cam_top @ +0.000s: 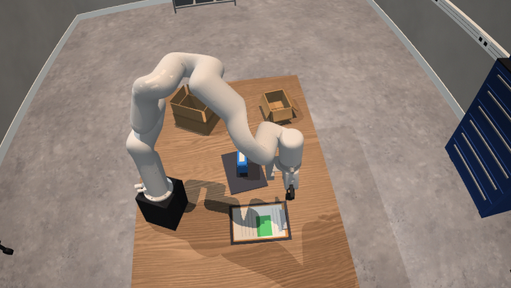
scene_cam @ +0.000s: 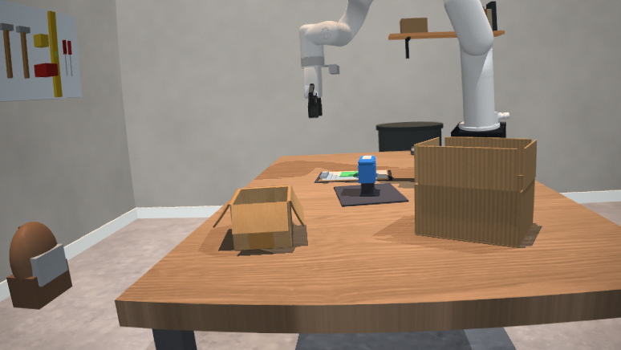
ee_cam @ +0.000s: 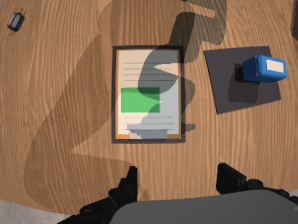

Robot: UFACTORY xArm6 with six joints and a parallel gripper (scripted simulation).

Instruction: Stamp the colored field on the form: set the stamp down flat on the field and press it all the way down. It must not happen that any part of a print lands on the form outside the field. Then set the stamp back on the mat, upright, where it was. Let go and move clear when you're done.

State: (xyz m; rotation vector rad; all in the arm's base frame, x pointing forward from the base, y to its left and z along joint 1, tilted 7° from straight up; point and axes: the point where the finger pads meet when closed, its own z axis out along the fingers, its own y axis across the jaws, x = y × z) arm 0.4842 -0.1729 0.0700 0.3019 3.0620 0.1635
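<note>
Now: the blue stamp 120 mm behind my hand, 270 mm to the left of it and 160 mm below it. Also, from my hand: clipboard: 110 mm behind, 10 mm to the right, 210 mm below; then dark mat: 120 mm behind, 270 mm to the left, 210 mm below.
</note>
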